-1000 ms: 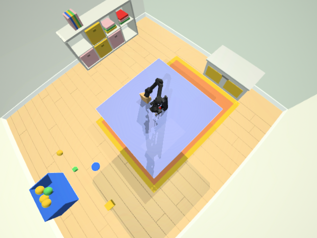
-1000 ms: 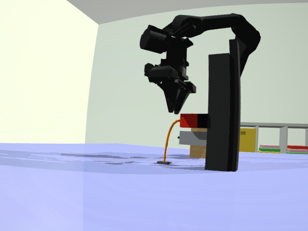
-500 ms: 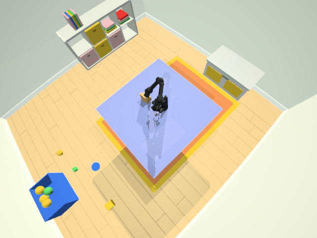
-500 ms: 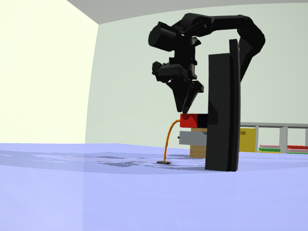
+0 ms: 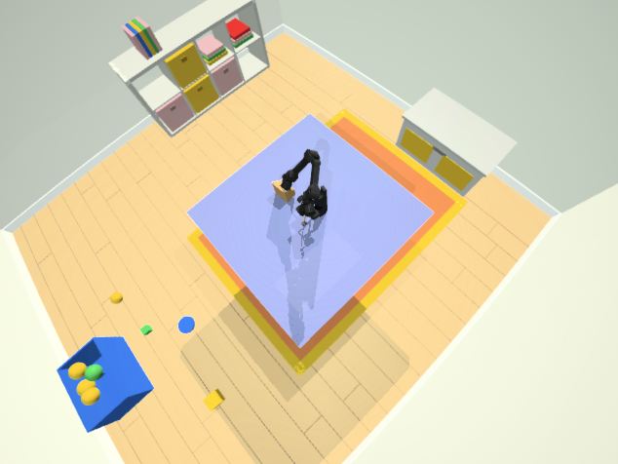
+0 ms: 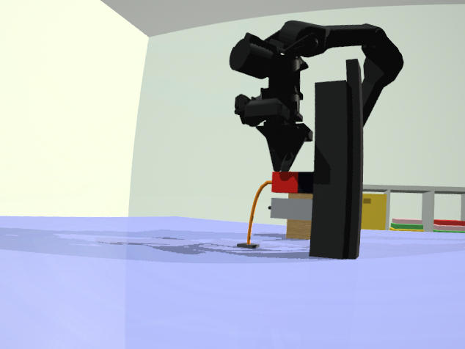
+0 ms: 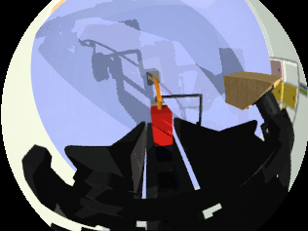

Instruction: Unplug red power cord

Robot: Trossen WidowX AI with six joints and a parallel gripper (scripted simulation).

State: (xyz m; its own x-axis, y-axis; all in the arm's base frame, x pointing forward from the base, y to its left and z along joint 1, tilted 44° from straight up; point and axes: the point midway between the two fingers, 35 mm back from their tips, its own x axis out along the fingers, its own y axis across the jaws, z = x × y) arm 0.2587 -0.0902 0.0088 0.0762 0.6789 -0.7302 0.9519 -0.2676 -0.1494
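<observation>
Now: the red plug 3 cm to the left of my gripper tip and 1 cm below it. Also, from my gripper tip: dark anchor: 2 cm behind, 5 cm to the right, 13 cm below.
</observation>
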